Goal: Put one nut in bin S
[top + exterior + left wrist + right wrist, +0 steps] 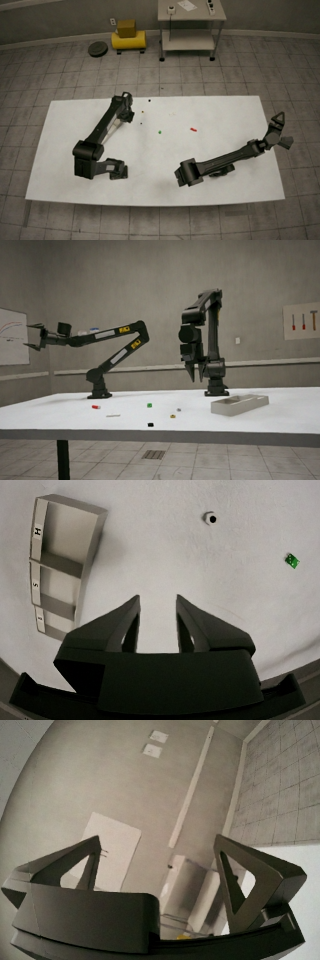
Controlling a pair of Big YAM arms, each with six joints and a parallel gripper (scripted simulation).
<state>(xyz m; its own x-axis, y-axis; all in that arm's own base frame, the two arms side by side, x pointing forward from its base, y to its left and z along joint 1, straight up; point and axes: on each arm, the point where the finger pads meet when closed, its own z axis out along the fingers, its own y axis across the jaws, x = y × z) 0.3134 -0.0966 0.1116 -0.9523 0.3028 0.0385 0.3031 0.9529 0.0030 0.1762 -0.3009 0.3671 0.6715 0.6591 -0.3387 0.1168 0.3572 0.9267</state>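
My left gripper is now 11 cm above the grey nut, 7 cm to the left of it and 3 cm short of it. Round my left hand: yellow nut: 13 cm ahead, 11 cm below, 8 cm to the right; green cube: 21 cm to the right, 10 cm below, 4 cm behind; bin: 16 cm to the left, 9 cm below.
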